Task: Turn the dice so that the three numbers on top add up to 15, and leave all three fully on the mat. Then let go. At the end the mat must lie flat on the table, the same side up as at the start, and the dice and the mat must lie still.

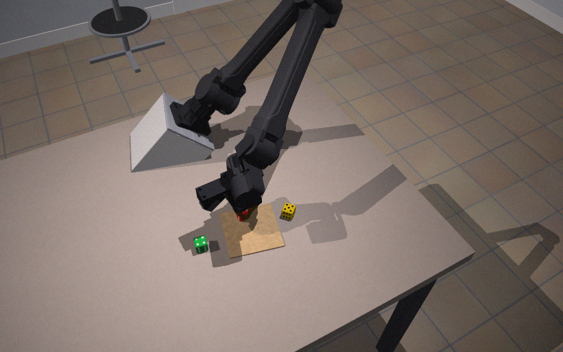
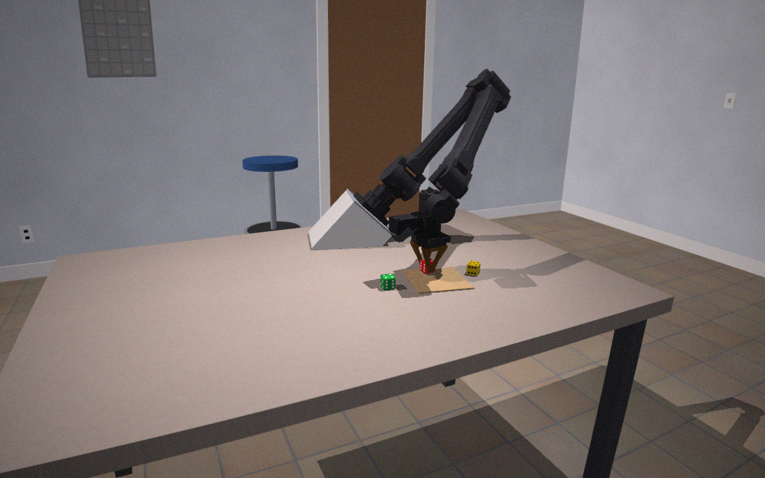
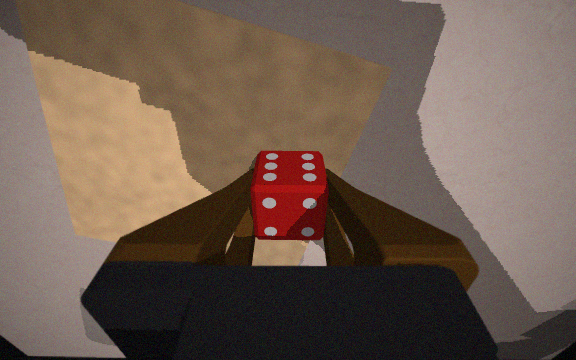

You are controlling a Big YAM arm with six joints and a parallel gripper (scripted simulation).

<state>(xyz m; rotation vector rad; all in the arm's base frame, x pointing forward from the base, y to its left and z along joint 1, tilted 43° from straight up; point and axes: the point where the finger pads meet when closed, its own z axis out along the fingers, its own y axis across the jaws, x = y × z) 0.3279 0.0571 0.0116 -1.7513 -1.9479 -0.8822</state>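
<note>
Right now the red die is right at my hand. Round my hand: yellow die (30 mm ahead, 120 mm to the left); tan mat (50 mm ahead, 10 mm to the left, 20 mm below); green die (50 mm ahead, 130 mm to the right).
</note>
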